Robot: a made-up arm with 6 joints.
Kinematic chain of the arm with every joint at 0, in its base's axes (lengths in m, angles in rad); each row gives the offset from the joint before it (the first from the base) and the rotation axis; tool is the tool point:
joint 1: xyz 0 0 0.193 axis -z
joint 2: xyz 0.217 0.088 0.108 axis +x
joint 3: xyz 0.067 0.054 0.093 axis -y
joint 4: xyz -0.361 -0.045 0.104 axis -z
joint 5: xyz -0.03 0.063 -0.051 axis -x
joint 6: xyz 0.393 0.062 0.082 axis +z
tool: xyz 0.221 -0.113 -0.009
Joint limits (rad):
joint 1: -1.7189..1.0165
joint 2: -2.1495..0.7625
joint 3: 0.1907..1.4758
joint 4: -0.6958..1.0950
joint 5: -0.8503..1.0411
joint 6: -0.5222..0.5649
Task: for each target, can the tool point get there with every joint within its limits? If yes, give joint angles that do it. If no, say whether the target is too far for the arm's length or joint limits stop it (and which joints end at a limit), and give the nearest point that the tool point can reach.
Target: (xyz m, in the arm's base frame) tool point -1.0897 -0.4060 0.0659
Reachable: no: joint limits stop it (at a limit: joint 1, joint 4, joint 6) | nearest point -0.6164 0.0643 0.1863 | short by 0.678 m
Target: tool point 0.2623 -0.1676 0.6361
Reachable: yes | joints 0.1844 -0.1454 0.7535 0.5103 0.3897 -0.1147
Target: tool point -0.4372 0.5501 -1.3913
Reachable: no: too far | nearest point -0.2055 0.2586 -0.2492 | short by 1.201 m
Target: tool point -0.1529 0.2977 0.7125
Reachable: yes | joints -0.9507 -1.6867 0.7525 0.8813 0.1152 -0.3080
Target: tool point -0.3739 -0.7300 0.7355
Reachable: no: joint limits stop it (at a limit: joint 1, joint 3, joint 4, joint 6) | nearest point -0.2030 -0.4237 0.5669 | short by 0.389 m
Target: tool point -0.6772 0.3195 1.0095
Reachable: no: joint limits stop it (at a limit: joint 3, joint 4, joint 6) | nearest point -0.4588 0.2165 0.7442 | short by 0.359 m
